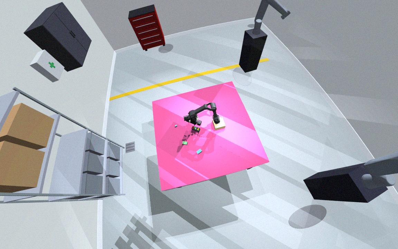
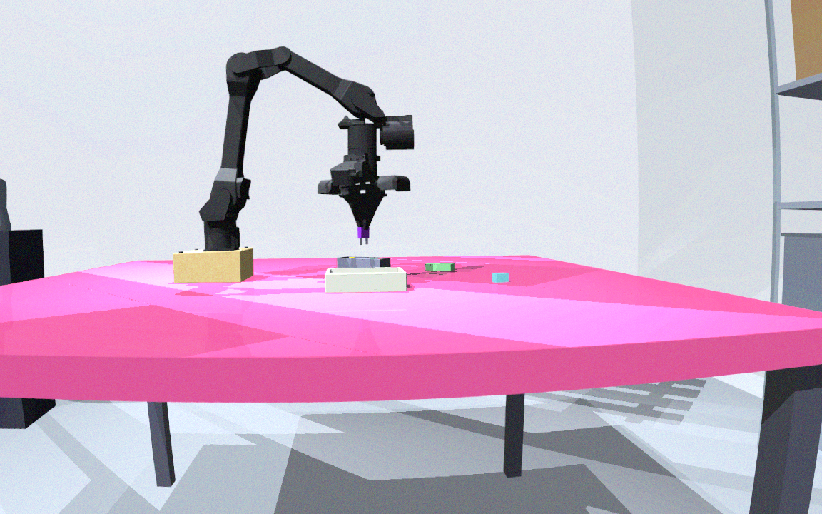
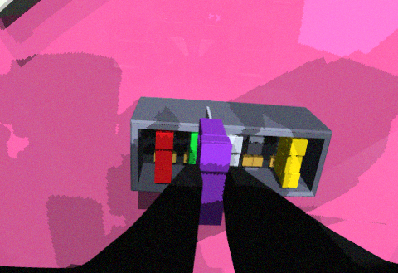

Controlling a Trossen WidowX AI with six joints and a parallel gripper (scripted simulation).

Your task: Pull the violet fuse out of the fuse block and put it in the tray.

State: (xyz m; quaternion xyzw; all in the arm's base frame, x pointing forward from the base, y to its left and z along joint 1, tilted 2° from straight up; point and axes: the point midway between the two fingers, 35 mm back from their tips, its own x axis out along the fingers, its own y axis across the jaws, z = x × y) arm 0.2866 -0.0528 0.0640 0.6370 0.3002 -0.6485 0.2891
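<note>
Now: the tray 150 mm to the right of my gripper tip, 90 mm below it and 10 mm behind it.
</note>
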